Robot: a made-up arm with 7 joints.
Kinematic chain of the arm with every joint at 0, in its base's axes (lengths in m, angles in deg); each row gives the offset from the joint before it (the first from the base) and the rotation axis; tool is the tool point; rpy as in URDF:
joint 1: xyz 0 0 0.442 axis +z
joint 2: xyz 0 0 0 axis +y
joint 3: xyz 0 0 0.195 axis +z
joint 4: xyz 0.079 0 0 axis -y
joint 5: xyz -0.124 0 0.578 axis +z
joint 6: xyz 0 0 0 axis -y
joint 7: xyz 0.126 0 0 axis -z
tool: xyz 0 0 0 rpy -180 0 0
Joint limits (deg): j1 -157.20..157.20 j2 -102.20..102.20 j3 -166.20..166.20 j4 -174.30..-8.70 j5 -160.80..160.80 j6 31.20..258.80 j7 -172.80..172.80
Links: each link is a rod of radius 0.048 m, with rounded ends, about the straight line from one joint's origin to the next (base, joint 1, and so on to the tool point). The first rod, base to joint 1, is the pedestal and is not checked.
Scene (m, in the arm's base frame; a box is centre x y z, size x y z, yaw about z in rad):
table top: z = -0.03
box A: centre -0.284 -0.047 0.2 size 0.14 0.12 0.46 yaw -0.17
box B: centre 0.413 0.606 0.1 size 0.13 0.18 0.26 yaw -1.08
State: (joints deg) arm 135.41 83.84 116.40 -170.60 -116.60 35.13 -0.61
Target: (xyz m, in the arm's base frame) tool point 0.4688 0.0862 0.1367
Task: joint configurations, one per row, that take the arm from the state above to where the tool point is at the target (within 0.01 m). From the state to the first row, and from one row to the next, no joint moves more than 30 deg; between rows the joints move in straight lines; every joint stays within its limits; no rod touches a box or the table.
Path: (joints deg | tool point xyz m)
1: 114.03 89.90 132.00 -157.05 -128.73 33.88 -3.84 | -0.2597 -0.4755 0.7195
2: 92.65 95.97 147.61 -143.51 -140.86 32.63 -7.07 | -0.3862 -0.1671 0.9555
3: 70.06 73.48 147.44 -143.38 -137.55 32.27 -6.29 | -0.4875 -0.1772 0.8537
4: 47.48 51.00 147.27 -143.25 -134.25 31.91 -5.52 | -0.6081 -0.0688 0.6901
5: 24.89 28.52 147.10 -143.12 -130.94 31.56 -4.74 | -0.6391 0.1503 0.4911
6: 2.30 6.04 146.93 -143.00 -127.63 31.20 -3.96 | -0.5060 0.3886 0.2882
7: 4.69 3.02 119.55 -146.99 -122.72 31.20 -3.29 | -0.2653 0.5314 0.2082
8: 7.09 -0.01 92.17 -150.98 -117.81 31.20 -2.62 | 0.0067 0.5517 0.1591
9: 9.48 -3.03 64.79 -154.97 -112.89 31.20 -1.95 | 0.2477 0.4585 0.1408
10: 11.88 -6.05 37.41 -158.96 -107.98 31.20 -1.28 | 0.4093 0.2864 0.1398
11: 14.27 -9.08 10.04 -162.95 -103.06 31.20 -0.61 | 0.4688 0.0862 0.1367

